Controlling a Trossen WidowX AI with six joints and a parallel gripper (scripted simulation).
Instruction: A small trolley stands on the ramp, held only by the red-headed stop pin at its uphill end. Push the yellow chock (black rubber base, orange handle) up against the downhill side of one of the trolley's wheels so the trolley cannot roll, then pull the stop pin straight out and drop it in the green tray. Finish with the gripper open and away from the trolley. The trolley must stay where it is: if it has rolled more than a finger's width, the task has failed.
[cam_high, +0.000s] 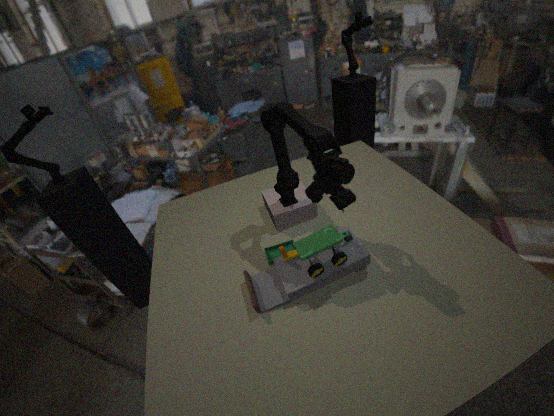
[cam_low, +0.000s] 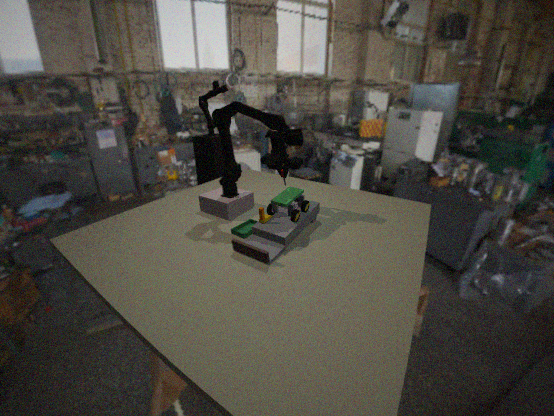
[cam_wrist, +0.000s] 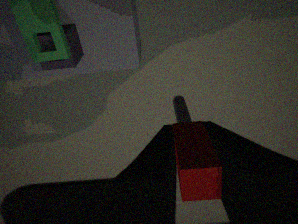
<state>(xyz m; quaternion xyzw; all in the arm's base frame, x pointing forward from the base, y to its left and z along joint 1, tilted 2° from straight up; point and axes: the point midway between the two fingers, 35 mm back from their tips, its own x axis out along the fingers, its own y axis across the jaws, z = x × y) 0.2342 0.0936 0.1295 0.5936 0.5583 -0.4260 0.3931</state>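
The green tray is 50 mm behind my gripper tip, 230 mm to the right of it and 180 mm below it. Round my gripper tip: red-headed stop pin right at my gripper tip; then grey ramp 90 mm ahead, 140 mm to the right, 130 mm below; then trolley 90 mm ahead, 140 mm to the right, 70 mm below.
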